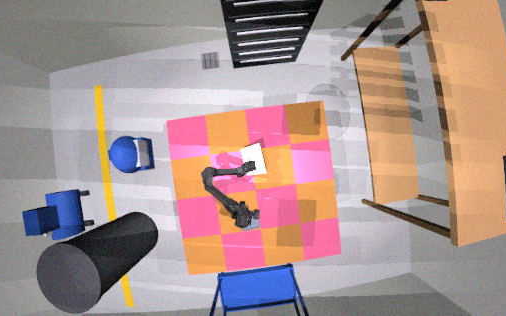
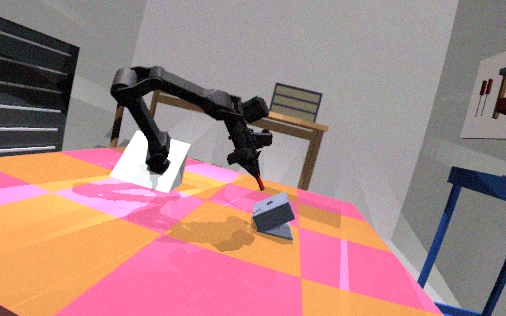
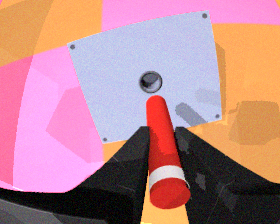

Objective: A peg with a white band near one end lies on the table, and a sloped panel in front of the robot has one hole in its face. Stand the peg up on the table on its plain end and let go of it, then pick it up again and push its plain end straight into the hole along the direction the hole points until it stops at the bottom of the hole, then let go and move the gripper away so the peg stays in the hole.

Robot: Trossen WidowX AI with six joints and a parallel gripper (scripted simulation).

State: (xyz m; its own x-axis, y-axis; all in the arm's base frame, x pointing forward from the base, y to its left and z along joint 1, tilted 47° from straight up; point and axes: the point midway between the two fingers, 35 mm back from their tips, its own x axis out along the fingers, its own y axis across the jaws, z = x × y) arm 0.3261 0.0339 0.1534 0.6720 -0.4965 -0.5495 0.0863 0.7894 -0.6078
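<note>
My gripper tip is now 70 mm short of the grey sloped panel, 10 mm to the right of it and 90 mm above it. Round my gripper tip: red peg 10 mm behind, 10 mm above.
</note>
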